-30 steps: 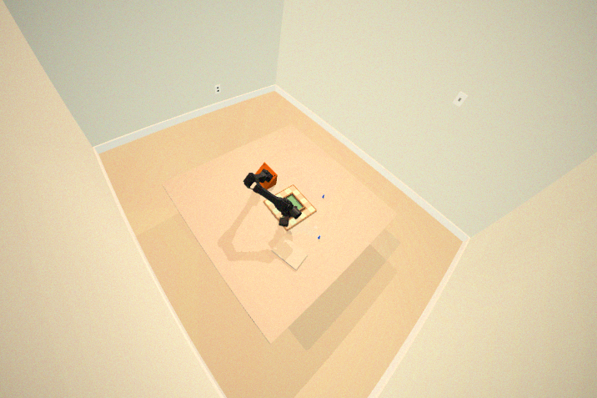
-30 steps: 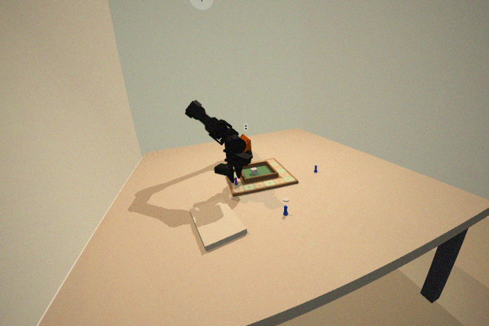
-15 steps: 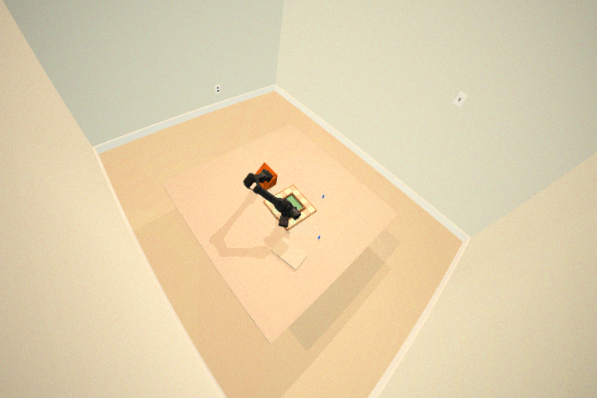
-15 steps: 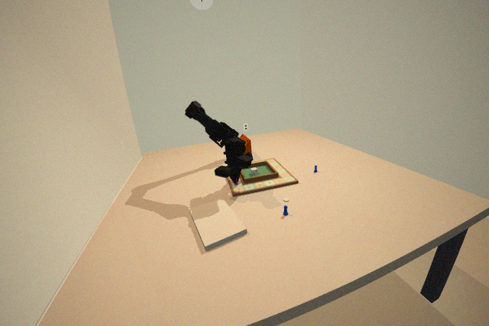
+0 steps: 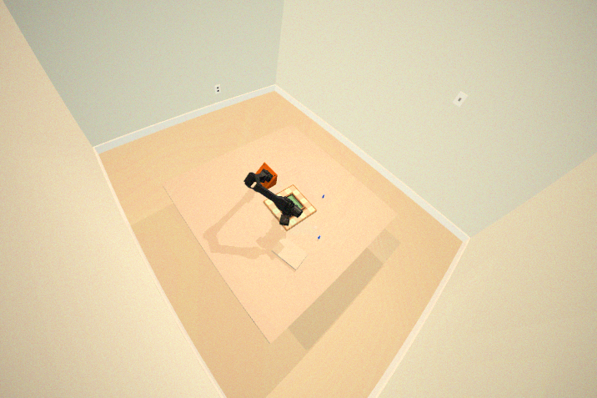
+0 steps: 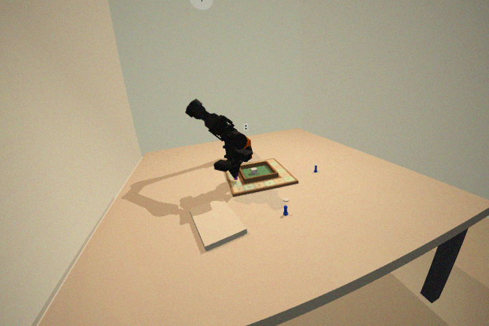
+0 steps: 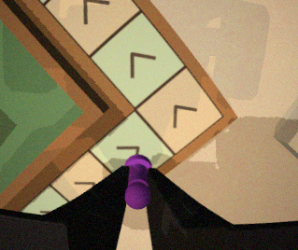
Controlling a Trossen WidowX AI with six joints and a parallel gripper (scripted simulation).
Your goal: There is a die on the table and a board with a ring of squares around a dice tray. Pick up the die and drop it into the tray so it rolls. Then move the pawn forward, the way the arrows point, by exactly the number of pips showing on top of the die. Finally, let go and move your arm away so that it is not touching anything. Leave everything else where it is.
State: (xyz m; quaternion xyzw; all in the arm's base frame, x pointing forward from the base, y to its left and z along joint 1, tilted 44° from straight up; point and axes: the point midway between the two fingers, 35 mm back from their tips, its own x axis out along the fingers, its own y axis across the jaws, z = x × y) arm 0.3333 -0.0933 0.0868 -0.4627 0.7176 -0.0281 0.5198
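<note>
My gripper tip is now 6 cm past the white die, 11 cm to the right of it and 2 cm above it. Round my gripper tip: green dice tray (6 cm behind, 12 cm to the left, 4 cm below); then white disc (18 cm ahead, 14 cm to the left, 5 cm below); then purple pawn (1 cm above).
</note>
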